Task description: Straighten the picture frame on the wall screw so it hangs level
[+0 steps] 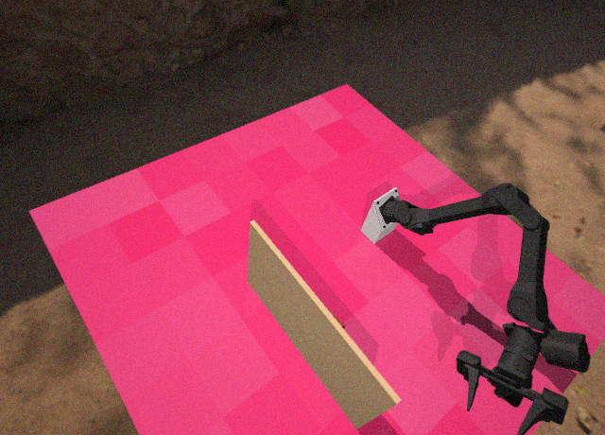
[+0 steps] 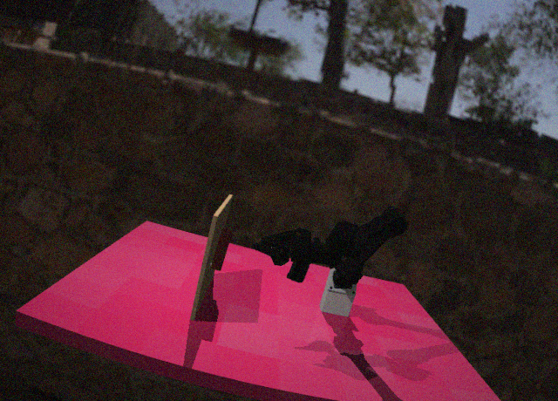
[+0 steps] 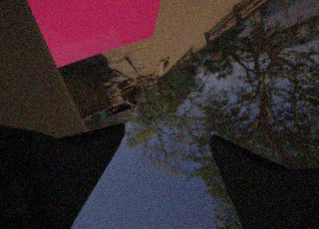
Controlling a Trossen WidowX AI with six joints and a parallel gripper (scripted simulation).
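Now: gripper tip 5 cm short of the picture frame, 37 cm to the left of it and 13 cm above it. Round my gripper tip: tan wall panel: 6 cm ahead, 37 cm to the right, 14 cm below.
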